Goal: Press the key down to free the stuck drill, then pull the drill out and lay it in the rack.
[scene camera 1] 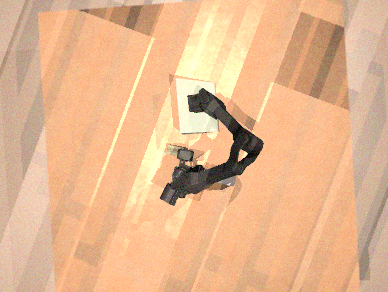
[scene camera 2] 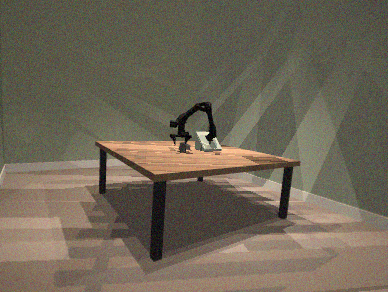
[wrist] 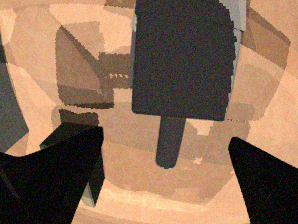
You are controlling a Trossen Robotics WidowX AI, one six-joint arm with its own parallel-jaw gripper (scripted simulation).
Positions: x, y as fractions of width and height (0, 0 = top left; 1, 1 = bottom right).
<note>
The gripper (wrist: 0.57, 0.62) is open, with nothing in its grasp. Also in view: a small olive block (wrist: 0.30, 0.87).
</note>
